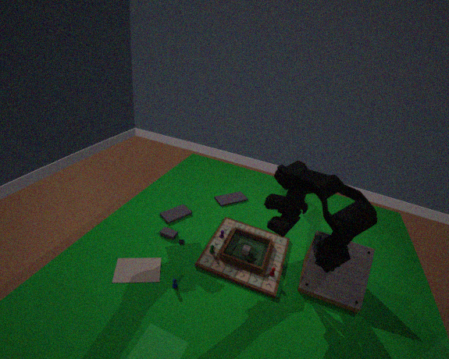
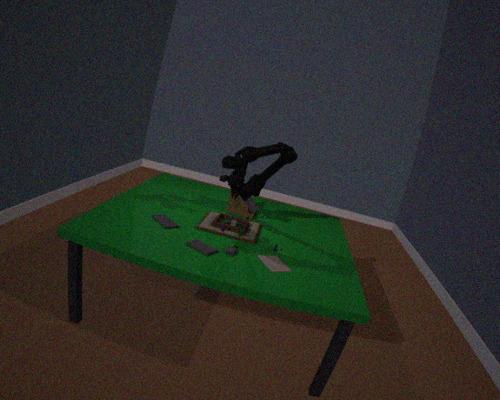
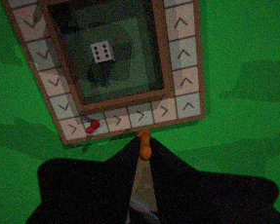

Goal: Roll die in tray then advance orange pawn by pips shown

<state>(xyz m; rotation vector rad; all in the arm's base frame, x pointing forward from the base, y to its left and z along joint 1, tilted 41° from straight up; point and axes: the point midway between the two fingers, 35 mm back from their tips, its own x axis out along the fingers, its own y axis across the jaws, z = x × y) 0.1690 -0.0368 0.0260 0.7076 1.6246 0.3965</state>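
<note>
The purple pawn is 21 cm ahead of my gripper tip, 9 cm below it and 2 cm to the left of it. The rest, counted from my gripper tip: red pawn 9 cm to the left, 9 cm below, 2 cm behind; orange pawn 1 cm above; die 10 cm below, 10 cm ahead, 5 cm to the left.
</note>
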